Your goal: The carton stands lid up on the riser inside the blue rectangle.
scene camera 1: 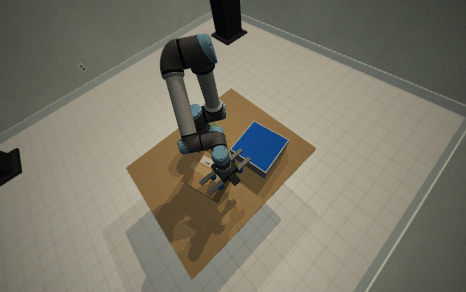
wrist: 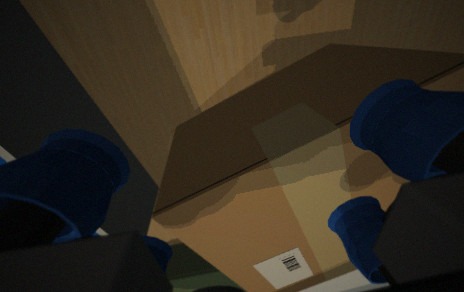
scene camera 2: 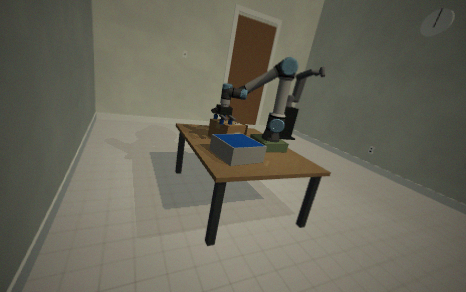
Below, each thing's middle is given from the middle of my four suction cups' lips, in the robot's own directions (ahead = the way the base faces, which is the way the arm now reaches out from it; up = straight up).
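The brown cardboard carton point(scene camera 1: 201, 167) is my first reference: my suction cup is 100 mm past it, 80 mm to the left of it and 110 mm above it. Going by their middles, the carton is the nearest to my suction cup of the things named here. As for the grey riser point(scene camera 2: 235, 149), it is 20 mm behind my suction cup, 290 mm to the left of it and 130 mm below it.
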